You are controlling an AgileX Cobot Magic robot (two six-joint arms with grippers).
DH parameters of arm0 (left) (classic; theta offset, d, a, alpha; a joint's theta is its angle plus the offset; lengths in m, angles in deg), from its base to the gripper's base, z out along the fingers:
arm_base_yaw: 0 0.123 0 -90
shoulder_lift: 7.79 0 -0.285 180
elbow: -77.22 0 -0.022 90
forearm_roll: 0 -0.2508 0 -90
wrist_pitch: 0 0 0.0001 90
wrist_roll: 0 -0.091 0 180
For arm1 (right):
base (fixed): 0 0 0 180
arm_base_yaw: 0 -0.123 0 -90
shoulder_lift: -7.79 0 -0.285 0
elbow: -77.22 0 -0.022 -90
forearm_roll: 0 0.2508 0 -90
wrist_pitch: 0 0 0.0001 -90
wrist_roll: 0 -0.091 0 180
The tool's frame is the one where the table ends.
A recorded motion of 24 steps. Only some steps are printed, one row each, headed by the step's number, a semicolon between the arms.
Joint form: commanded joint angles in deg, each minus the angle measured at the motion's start. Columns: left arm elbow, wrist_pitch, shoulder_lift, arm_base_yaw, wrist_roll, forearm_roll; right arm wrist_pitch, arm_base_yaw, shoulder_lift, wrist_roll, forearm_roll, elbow.
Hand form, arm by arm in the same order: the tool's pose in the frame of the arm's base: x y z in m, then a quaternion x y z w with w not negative. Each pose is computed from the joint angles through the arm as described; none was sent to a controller.
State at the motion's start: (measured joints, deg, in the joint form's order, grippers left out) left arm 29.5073 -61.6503 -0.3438 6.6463 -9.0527 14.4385; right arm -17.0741 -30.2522 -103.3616 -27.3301 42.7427 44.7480
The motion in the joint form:
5: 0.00 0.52 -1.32 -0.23 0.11 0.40; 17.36 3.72 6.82 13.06 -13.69 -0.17
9: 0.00 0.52 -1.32 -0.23 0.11 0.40; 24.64 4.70 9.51 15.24 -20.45 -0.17
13: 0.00 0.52 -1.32 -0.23 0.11 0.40; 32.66 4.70 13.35 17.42 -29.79 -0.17
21: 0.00 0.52 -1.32 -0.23 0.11 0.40; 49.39 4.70 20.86 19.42 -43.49 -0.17
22: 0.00 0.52 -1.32 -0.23 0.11 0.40; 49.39 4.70 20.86 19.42 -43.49 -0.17
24: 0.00 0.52 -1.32 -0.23 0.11 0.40; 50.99 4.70 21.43 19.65 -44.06 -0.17
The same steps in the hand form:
5: -0.0106 -0.0217 0.2828 0.02664 0.83580 -0.05648 0.54547; 0.2857 0.1430 0.1639 0.13551 0.92122 0.20972 0.29835
9: -0.0106 -0.0217 0.2828 0.02664 0.83580 -0.05648 0.54547; 0.2770 0.1375 0.1718 0.06292 0.94112 0.18549 0.27553
13: -0.0106 -0.0217 0.2828 0.02664 0.83580 -0.05648 0.54547; 0.2638 0.1322 0.1844 -0.03514 0.95437 0.14624 0.25798
21: -0.0106 -0.0217 0.2828 0.02664 0.83580 -0.05648 0.54547; 0.2366 0.1124 0.2074 -0.15436 0.96448 0.05730 0.20656
22: -0.0106 -0.0217 0.2828 0.02664 0.83580 -0.05648 0.54547; 0.2366 0.1124 0.2074 -0.15436 0.96448 0.05730 0.20656
24: -0.0106 -0.0217 0.2828 0.02664 0.83580 -0.05648 0.54547; 0.2340 0.1106 0.2090 -0.15993 0.96546 0.05087 0.19929

